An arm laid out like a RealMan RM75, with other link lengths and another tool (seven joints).
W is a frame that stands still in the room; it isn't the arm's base.
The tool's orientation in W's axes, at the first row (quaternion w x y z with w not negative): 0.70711, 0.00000, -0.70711, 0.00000
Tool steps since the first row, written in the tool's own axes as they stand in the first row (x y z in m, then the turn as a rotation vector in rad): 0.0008, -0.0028, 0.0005, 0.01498, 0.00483, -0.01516; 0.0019, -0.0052, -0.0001, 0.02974, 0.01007, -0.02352; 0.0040, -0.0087, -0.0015, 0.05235, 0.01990, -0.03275; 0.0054, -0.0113, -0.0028, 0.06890, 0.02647, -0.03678; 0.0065, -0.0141, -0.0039, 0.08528, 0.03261, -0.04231; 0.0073, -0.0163, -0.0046, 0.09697, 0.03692, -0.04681; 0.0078, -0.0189, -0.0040, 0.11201, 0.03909, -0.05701
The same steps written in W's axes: -0.0005, -0.0028, 0.0008, 0.01516, 0.00483, 0.01498; 0.0001, -0.0052, 0.0019, 0.02352, 0.01007, 0.02974; 0.0015, -0.0087, 0.0040, 0.03275, 0.01990, 0.05235; 0.0028, -0.0113, 0.0054, 0.03678, 0.02647, 0.06890; 0.0039, -0.0141, 0.0065, 0.04231, 0.03261, 0.08528; 0.0046, -0.0163, 0.0073, 0.04681, 0.03692, 0.09697; 0.0040, -0.0189, 0.0078, 0.05701, 0.03909, 0.11201
